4 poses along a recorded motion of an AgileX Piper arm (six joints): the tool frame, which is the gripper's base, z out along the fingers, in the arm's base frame.
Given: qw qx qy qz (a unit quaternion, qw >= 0); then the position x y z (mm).
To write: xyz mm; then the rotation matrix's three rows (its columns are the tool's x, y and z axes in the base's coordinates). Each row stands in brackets. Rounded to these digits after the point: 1 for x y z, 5 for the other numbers.
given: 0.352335 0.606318 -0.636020 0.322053 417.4 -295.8 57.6
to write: [417.4 -295.8 57.6], [[-0.01648 -0.99820 -0.05765], [-0.54432 0.05732 -0.83692], [0.83872 0.01759 -0.54428]]
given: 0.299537 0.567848 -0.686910 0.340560 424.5 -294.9 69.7
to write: [424.5 -294.9 69.7], [[-0.17565 -0.98414 -0.02474], [-0.57610 0.12314 -0.80805], [0.79828 -0.12769 -0.58859]]
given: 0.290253 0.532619 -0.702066 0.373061 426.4 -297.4 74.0
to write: [426.4 -297.4 74.0], [[-0.26414 -0.96443 -0.01015], [-0.53130 0.15429 -0.83301], [0.80495 -0.21464 -0.55316]]
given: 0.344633 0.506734 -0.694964 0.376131 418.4 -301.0 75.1
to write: [418.4 -301.0 75.1], [[-0.24890 -0.96358 -0.09782], [-0.44507 0.20349 -0.87207], [0.86021 -0.17352 -0.47951]]
